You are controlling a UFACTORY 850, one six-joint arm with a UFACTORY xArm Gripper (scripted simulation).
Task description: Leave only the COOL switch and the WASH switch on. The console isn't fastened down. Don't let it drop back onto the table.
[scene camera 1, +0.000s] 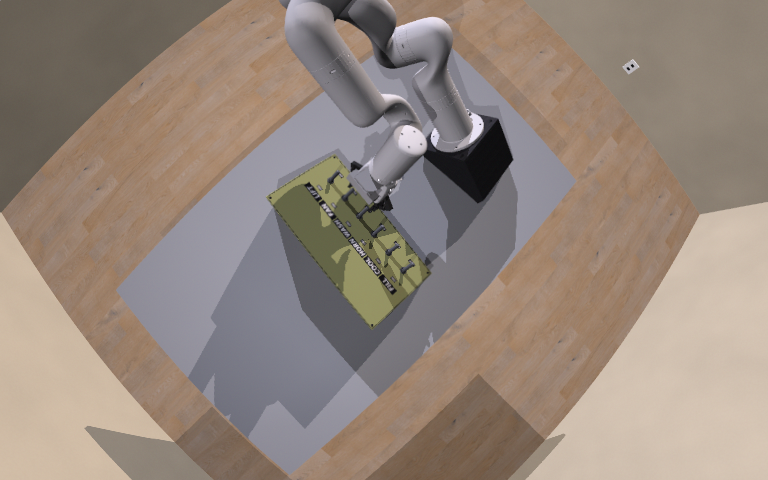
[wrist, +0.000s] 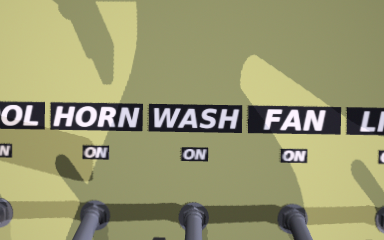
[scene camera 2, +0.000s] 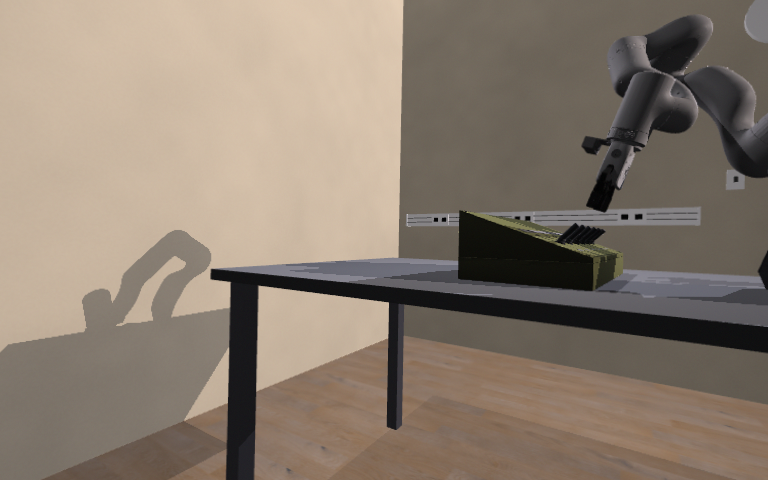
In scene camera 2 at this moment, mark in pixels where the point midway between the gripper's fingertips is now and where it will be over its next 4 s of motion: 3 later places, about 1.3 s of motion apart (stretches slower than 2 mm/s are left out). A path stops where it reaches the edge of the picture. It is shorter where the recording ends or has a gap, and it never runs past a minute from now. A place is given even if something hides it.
My gripper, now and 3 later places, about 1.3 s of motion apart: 595,209; 600,211; 604,213; 612,195
